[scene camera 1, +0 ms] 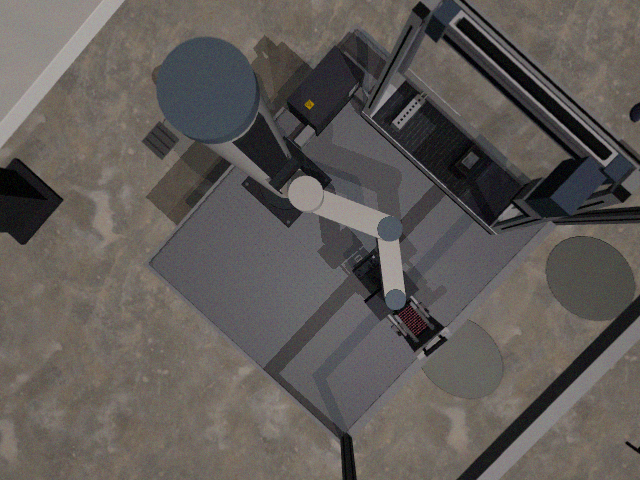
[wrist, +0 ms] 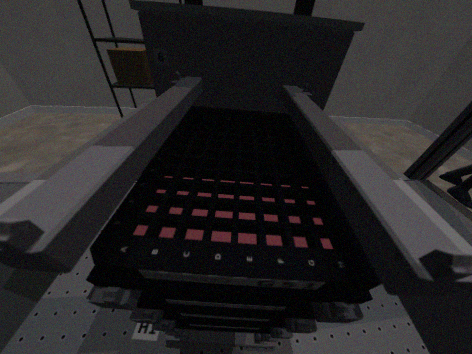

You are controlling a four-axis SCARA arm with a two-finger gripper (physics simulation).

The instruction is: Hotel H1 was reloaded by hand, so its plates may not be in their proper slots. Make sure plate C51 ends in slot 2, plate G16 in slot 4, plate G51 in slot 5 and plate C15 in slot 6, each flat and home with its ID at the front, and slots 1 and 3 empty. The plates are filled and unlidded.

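Places are measured from the arm's base along level axes (x ahead, y left, z up), in centimetres.
Pixels of known places: gripper, fingertip midpoint: (scene camera 1: 416, 325) (wrist: 240, 126).
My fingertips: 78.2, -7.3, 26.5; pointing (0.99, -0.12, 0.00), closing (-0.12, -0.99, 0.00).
Note:
For each thing: its top centre in the pictures, then the offset to it from my fingertips, as dx, dy, dz. "*": a spot on its surface instead. Level surfaces: height alone.
- Plate G51, top centre: (wrist: 239, 149) (scene camera 1: 412, 320) -2.2, +0.3, -0.3
- H1 label, surface spot: (wrist: 146, 330) * -6.8, +10.9, -25.2
- grey table, surface height: dz -25.2
- dark box, surface spot: (scene camera 1: 325, 87) * -89.9, +47.0, -13.8
- dark post, surface spot: (wrist: 442, 142) (scene camera 1: 351, 456) * +24.4, -61.1, -13.3
My gripper (scene camera 1: 413, 321) (wrist: 240, 126) is shut on plate G51, with long grey rails along both sides in the wrist view. Plate G51 (scene camera 1: 411, 318) (wrist: 223, 214) is dark, looks level and has red-filled wells in its near rows. Its ID edge faces the camera. The plate is over or at the top of hotel H1, whose tall grey panel (wrist: 240, 62) stands behind it. Its exact height above a ledge cannot be told. Edges of more plates or ledges (wrist: 225, 316) show below, with IDs unreadable. The H1 label (wrist: 146, 330) is at the bottom. C51, G16 and C15 cannot be identified.
The white arm (scene camera 1: 351, 214) reaches across the grey table (scene camera 1: 248, 268). A framed gantry with a dark tray (scene camera 1: 431, 139) stands at upper right, near a dark box (scene camera 1: 325, 87). A dark post (scene camera 1: 348, 457) (wrist: 442, 142) stands at the table corner. A shelf holds an orange box (wrist: 131, 66).

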